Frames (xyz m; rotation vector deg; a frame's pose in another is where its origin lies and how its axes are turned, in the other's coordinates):
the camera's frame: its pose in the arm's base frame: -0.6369 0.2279 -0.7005 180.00 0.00 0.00
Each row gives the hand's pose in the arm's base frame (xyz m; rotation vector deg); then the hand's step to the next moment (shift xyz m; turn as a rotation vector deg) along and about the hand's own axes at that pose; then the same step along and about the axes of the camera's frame.
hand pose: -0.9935 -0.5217 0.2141 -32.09 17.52 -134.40
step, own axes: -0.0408 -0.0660 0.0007 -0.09 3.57 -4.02
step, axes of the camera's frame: -0.0107 -0.0759 -0.0120 0.22 2.29 4.86
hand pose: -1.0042 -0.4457 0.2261 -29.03 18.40 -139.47
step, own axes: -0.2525 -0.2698 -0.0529 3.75 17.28 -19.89
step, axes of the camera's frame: 0.0193 -0.3720 0.0248 -2.16 13.65 22.74
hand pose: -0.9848 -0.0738 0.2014 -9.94 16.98 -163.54
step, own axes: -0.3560 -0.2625 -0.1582 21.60 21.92 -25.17
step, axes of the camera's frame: 0.2525 -0.3745 0.1290 -18.86 21.94 27.26
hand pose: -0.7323 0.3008 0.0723 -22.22 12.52 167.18
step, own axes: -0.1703 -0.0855 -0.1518 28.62 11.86 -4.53
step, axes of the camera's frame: 0.2160 -0.0287 0.1090 -28.47 7.50 10.67
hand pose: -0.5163 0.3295 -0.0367 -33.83 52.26 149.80
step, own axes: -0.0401 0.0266 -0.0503 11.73 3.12 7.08
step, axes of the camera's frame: 0.0378 0.0584 0.0031 -13.43 -3.99 -1.09
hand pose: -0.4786 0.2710 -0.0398 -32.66 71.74 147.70
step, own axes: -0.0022 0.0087 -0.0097 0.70 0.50 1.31
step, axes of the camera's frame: 0.0013 0.0131 -0.0016 -1.13 -0.75 -0.79
